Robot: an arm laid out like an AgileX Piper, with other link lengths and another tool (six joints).
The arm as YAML. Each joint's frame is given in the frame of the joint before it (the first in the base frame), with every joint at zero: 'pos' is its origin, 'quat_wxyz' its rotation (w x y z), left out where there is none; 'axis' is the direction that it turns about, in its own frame. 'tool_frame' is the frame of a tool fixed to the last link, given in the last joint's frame.
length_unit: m
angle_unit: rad
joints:
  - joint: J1
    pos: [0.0, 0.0, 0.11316]
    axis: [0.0, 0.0, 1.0]
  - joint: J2
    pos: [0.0, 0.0, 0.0]
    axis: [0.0, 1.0, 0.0]
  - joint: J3
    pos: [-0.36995, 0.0, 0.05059]
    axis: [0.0, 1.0, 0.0]
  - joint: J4
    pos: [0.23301, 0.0, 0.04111]
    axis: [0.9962, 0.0, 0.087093]
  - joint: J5
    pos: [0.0, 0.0, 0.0]
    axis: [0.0, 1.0, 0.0]
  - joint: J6
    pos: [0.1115, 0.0, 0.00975]
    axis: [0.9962, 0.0, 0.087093]
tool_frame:
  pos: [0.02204, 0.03, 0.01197]
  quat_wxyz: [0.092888, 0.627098, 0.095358, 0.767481]
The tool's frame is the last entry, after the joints.
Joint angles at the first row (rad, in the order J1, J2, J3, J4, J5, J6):
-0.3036, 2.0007, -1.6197, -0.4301, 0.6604, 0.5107
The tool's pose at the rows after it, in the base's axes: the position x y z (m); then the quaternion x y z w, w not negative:
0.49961 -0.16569 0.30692 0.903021 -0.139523 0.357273 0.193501
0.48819 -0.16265 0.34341 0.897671 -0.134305 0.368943 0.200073
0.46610 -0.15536 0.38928 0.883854 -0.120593 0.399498 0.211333
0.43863 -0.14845 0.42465 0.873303 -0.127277 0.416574 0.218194
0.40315 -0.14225 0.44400 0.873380 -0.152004 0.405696 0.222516
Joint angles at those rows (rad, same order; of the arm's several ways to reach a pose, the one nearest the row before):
-0.3036, 1.9757, -1.6731, -0.4137, 0.7092, 0.5126
-0.3036, 1.9257, -1.7270, -0.3901, 0.7785, 0.4604
-0.3036, 1.8400, -1.7460, -0.3814, 0.8045, 0.4103
-0.3036, 1.7560, -1.7451, -0.3814, 0.8468, 0.4055
-0.3036, 1.6679, -1.7089, -0.3939, 0.9273, 0.4363

